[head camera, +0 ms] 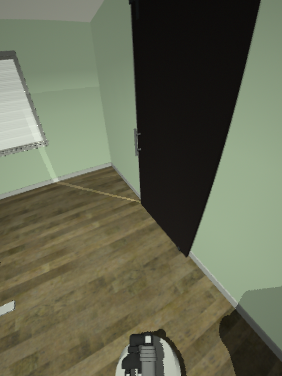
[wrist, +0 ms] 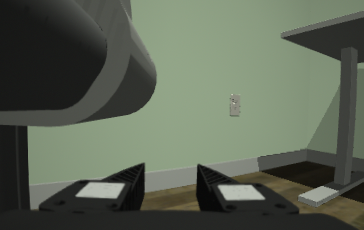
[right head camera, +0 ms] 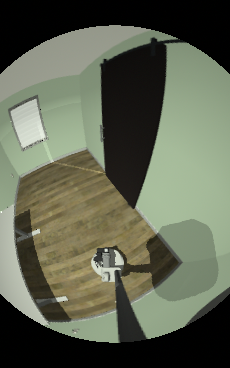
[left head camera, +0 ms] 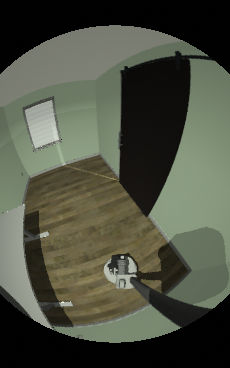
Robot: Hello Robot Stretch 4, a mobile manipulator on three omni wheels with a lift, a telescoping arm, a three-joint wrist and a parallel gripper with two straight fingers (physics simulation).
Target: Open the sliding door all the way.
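Places are measured from the robot's base along level axes (x ahead, y left, z up), in millimetres.
Where they show: gripper, between the fingertips: [wrist: 170,179] [right head camera: 99,268] [left head camera: 113,274].
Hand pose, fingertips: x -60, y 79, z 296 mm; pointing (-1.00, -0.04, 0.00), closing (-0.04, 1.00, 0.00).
Each offset is from my fingertips to the top centre of the thing. "*": to the spot under its first point. Level surfaces: height alone.
A tall black sliding door {* dx +1190, dy -364, dz +1049 mm} [head camera: 185,115] [left head camera: 152,130] [right head camera: 131,120] hangs along the green wall, ahead and to the right in the head views. Its small grey handle {* dx +1714, dy -2, dz +688 mm} [head camera: 136,142] [left head camera: 120,140] [right head camera: 102,133] is on the door's left edge, at about mid height. My gripper [wrist: 170,179] is open and empty in the wrist view, its two fingers well apart. It faces a green wall, and the door's handle does not show in that view. The gripper is away from the door and touches no part of it.
A dark rail [left head camera: 200,57] [right head camera: 172,41] runs above the door. A window [head camera: 17,102] [left head camera: 42,124] [right head camera: 28,123] is in the far wall. A table {dz +371 mm} [wrist: 330,37] with a grey leg {* dx -796, dy +811, dz +43 mm} [wrist: 346,115] stands at the right of the wrist view, near a wall outlet {dx -1023, dy +315, dz +134 mm} [wrist: 235,105].
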